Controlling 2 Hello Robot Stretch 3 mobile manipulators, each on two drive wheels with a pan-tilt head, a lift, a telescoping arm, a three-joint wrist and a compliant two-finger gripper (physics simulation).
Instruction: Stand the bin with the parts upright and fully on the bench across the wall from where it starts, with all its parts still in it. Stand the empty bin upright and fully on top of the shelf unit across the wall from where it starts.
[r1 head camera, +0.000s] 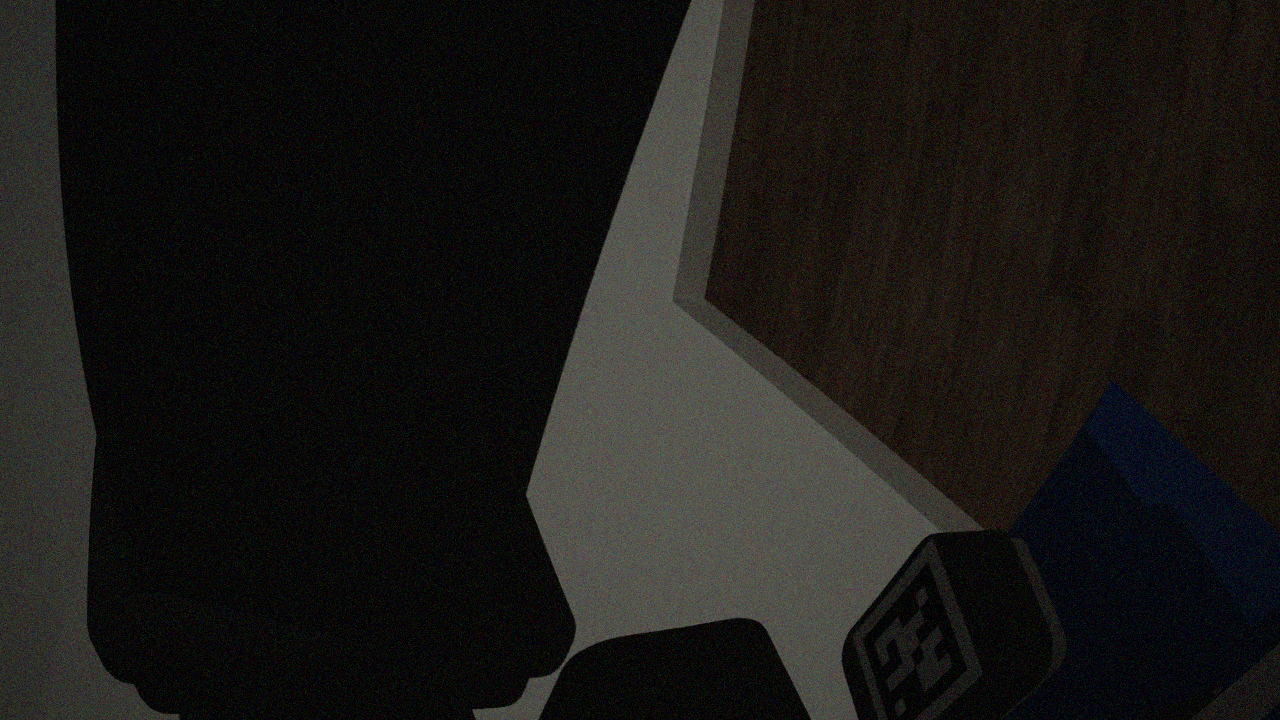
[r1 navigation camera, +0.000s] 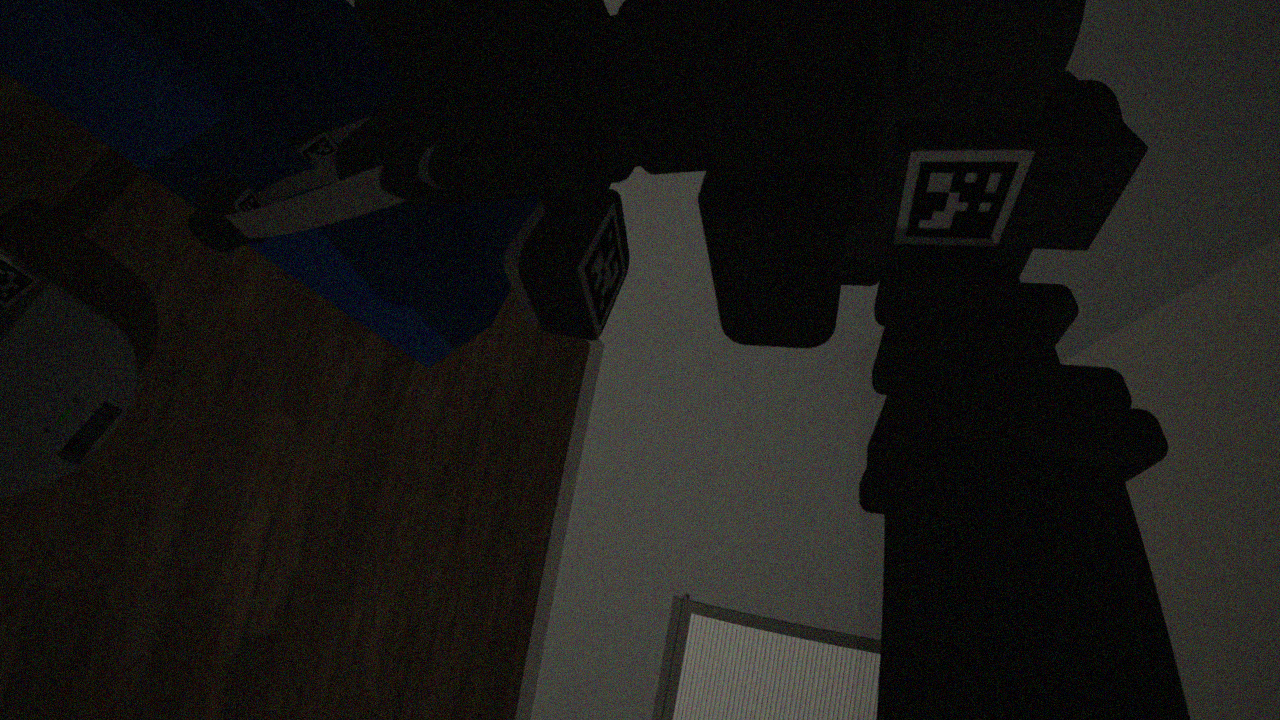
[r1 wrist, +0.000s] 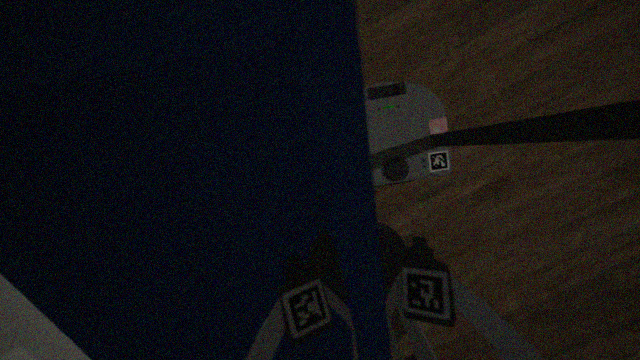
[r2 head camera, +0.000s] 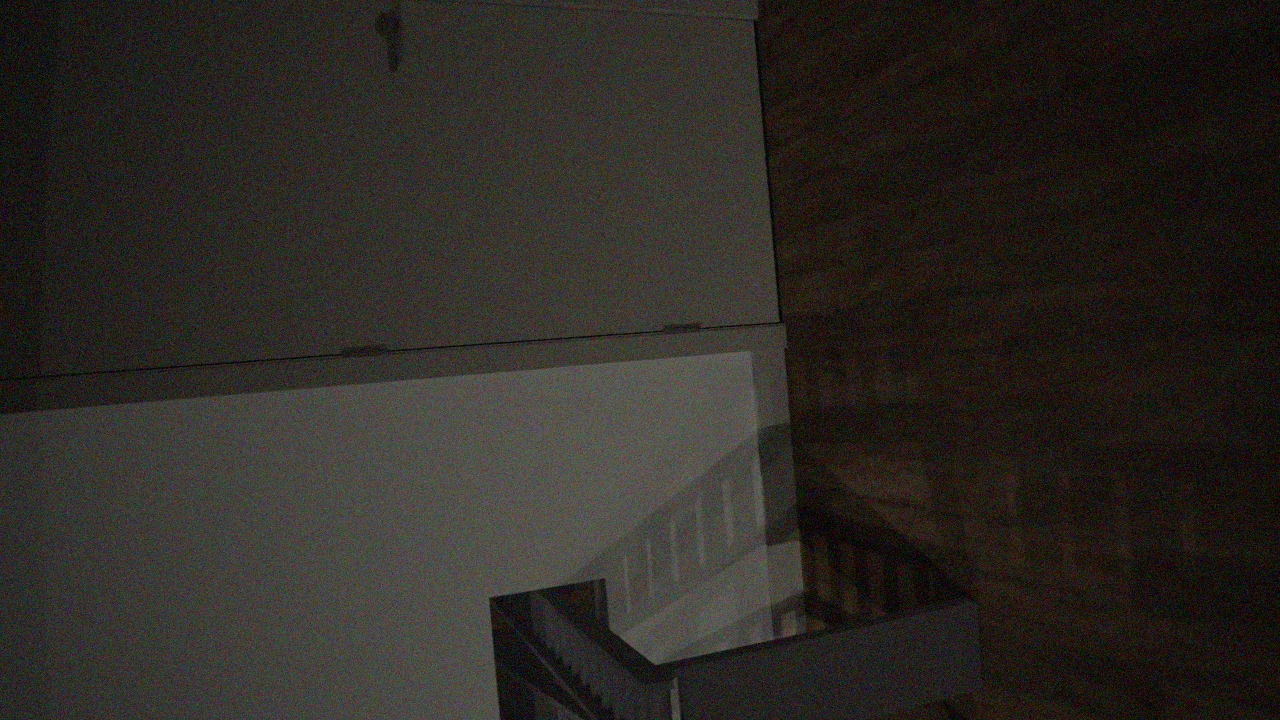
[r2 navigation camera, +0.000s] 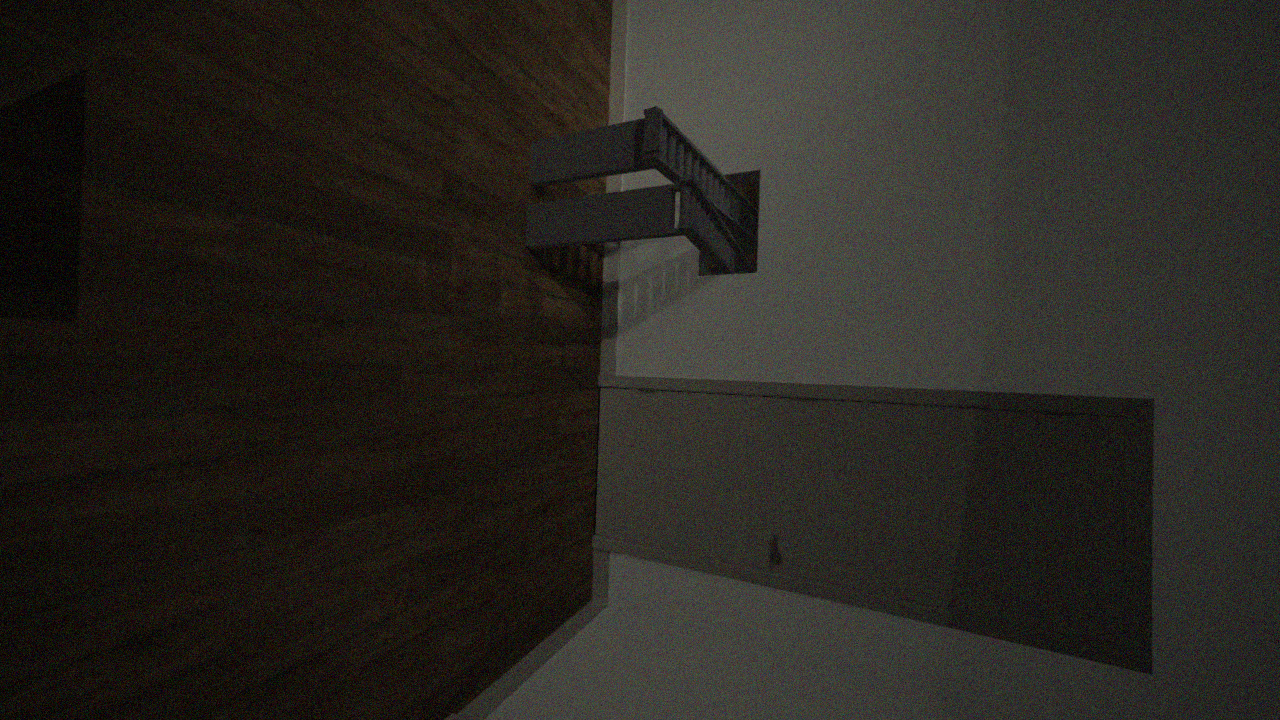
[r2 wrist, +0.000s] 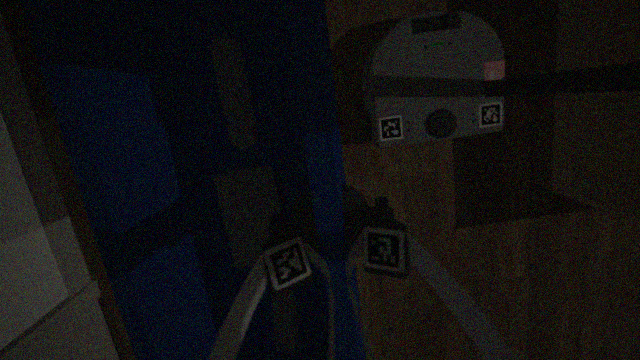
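A plain blue bin hangs over the wooden floor beside r1; no parts show in it. r1's gripper is shut on this bin's rim, one finger on each side. A second blue bin holds grey-brown parts in the r2 wrist view. r2's gripper is shut on this bin's side wall. The bin's far end is cut off and very dark, so its support is hidden. Neither bench nor shelf top can be made out clearly.
r1's base and r2's base show beside the bins. A dark grey slatted structure stands by the wall near a closed door. A ribbed light panel is set in r1's wall.
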